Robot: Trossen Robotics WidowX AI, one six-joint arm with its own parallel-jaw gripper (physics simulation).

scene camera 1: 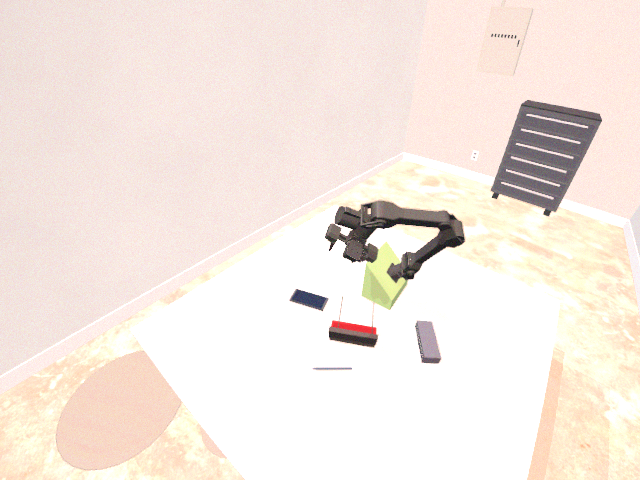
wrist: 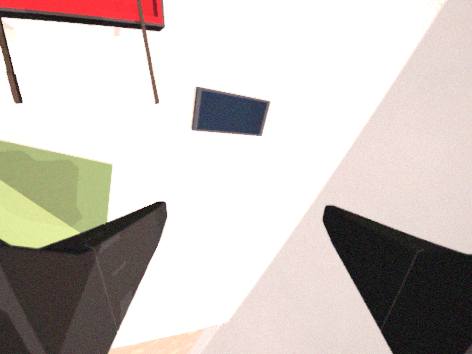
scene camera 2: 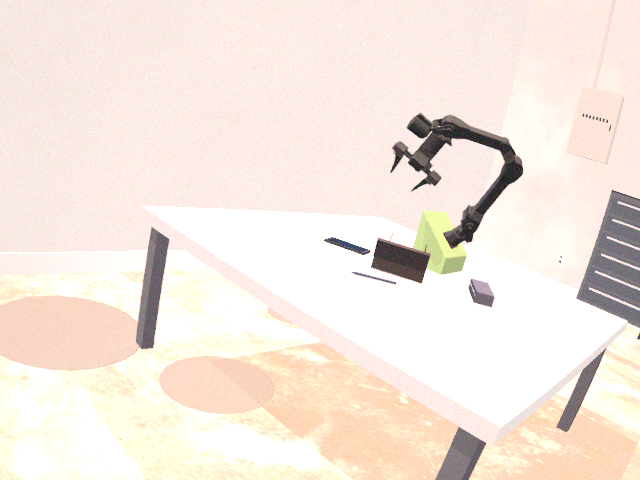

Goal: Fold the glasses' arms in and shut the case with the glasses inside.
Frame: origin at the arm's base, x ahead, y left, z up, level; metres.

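Seen in the pictures: gripper, fingertip midpoint: (scene camera 1: pixel 340 255) (wrist: pixel 246 211) (scene camera 2: pixel 401 181); arm's base at its link origin: (scene camera 1: pixel 393 272) (scene camera 2: pixel 450 239).
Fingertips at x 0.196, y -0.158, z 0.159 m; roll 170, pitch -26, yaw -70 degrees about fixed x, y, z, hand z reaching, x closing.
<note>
Pixels of each thing's top centre, then the offset from my fingertips to it. "spot": a spot on its surface instead.
- open glasses case at a spot on its surface: (wrist: pixel 82 11) spot: dx +0.083, dy +0.112, dz -0.221 m
- dark blue phone at its top centre: (wrist: pixel 234 114) (scene camera 2: pixel 347 244) (scene camera 1: pixel 308 298) dx +0.032, dy -0.116, dz -0.258 m
- pen at its top centre: (scene camera 2: pixel 373 275) (scene camera 1: pixel 331 367) dx +0.258, dy +0.115, dz -0.257 m
- grey box at its top centre: (scene camera 2: pixel 482 287) (scene camera 1: pixel 428 338) dx -0.006, dy +0.371, dz -0.231 m
The open glasses case (scene camera 1: pixel 353 336) (scene camera 2: pixel 400 259) (wrist: pixel 82 11) is dark outside with a red lining. Its lid stands up on the pen's side, and the view's edge cuts the case off in the wrist view. The glasses' two thin arms stick out over the case's edge toward the green wedge, roughly parallel and unfolded: one arm (scene camera 1: pixel 341 311) (wrist: pixel 150 65) on the phone's side, the other arm (scene camera 1: pixel 373 314) (wrist: pixel 11 70) on the grey box's side. The lenses do not show. My gripper (scene camera 1: pixel 343 254) (scene camera 2: pixel 402 180) (wrist: pixel 246 211) is open and empty, high above the table behind the case.
A green wedge (scene camera 1: pixel 374 284) (scene camera 2: pixel 434 248) (wrist: pixel 40 192) stands behind the case beside the robot's base. A dark blue phone (scene camera 1: pixel 309 299) (scene camera 2: pixel 346 245) (wrist: pixel 231 112) lies left of the case, a pen (scene camera 1: pixel 332 368) (scene camera 2: pixel 373 277) in front, and a grey box (scene camera 1: pixel 428 341) (scene camera 2: pixel 481 292) to the right.
</note>
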